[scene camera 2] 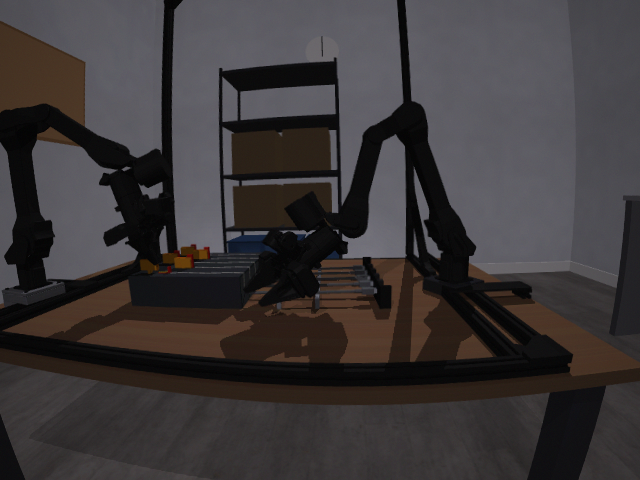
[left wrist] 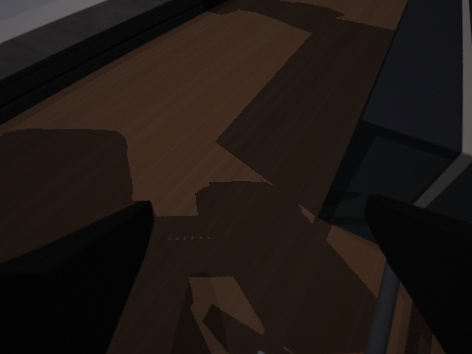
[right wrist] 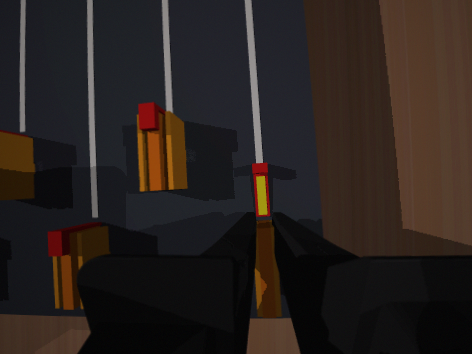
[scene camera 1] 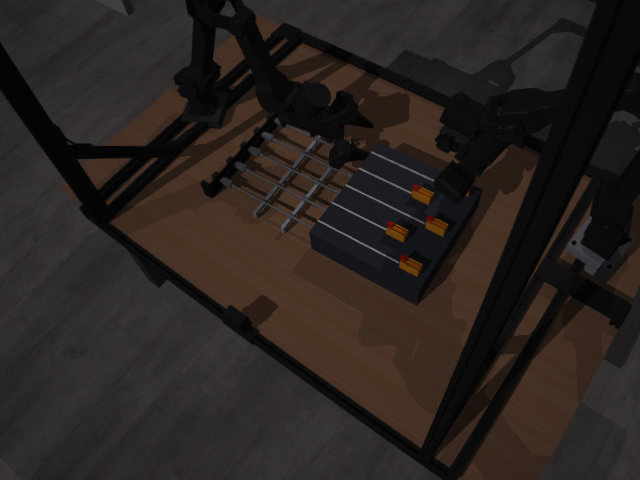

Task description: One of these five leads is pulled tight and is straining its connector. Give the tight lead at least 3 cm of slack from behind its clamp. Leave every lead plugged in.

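Frame: origin at the left arm's base, x right, y ahead, z up, level; metres.
Where they show: left gripper, fingertip midpoint: (scene camera 2: 251,297) (left wrist: 259,208) (scene camera 1: 373,141); right gripper, fingertip midpoint: (scene camera 2: 157,263) (right wrist: 263,221); left arm's base at its link origin: (scene camera 2: 453,279) (scene camera 1: 204,105); right arm's base at its link origin: (scene camera 2: 33,286) (scene camera 1: 601,241).
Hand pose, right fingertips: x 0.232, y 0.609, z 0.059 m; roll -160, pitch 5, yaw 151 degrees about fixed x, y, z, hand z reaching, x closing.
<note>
Things, the pixels of their top centre, and the offset from my right fingertips. "*": a spot on its surface instead.
- dark block at its top centre: (scene camera 1: 397,210) (scene camera 2: 204,262) dx +0.066, dy -0.106, dz -0.020 m
- red-and-yellow piece at a spot on its surface: (right wrist: 261,194) * dx -0.005, dy -0.011, dz -0.018 m
- grey lead stretch at a spot on its surface: (left wrist: 382,310) * dx -0.102, dy -0.211, dz -0.060 m
Five pale leads cross a dark block (scene camera 1: 361,267) (scene camera 2: 186,291) (left wrist: 410,90) from orange clamps to grey connectors at a black strip. I cannot tell which lead is tight. The far-edge lead (scene camera 1: 400,165) (left wrist: 442,180) (right wrist: 252,75) reaches a red-and-yellow piece (right wrist: 261,194) at its clamp (right wrist: 266,295) (scene camera 2: 148,266). My right gripper (scene camera 1: 460,195) (scene camera 2: 151,258) (right wrist: 263,221) is shut on that clamp. My left gripper (scene camera 1: 369,140) (scene camera 2: 253,298) (left wrist: 259,208) is open and empty beside the block's lead-side edge; a grey lead stretch (left wrist: 382,310) passes beside and partly behind its right-hand finger in the left wrist view.
Other clamps (scene camera 1: 422,194) (scene camera 1: 436,225) (scene camera 1: 397,231) (scene camera 1: 410,265) stand on the block. Two light rails (scene camera 1: 258,212) (scene camera 1: 285,227) cross the leads between the block and the black strip (scene camera 1: 209,187) (scene camera 2: 384,295), where connectors (scene camera 1: 226,181) (scene camera 2: 364,290) sit. Dark frame bars edge the table.
</note>
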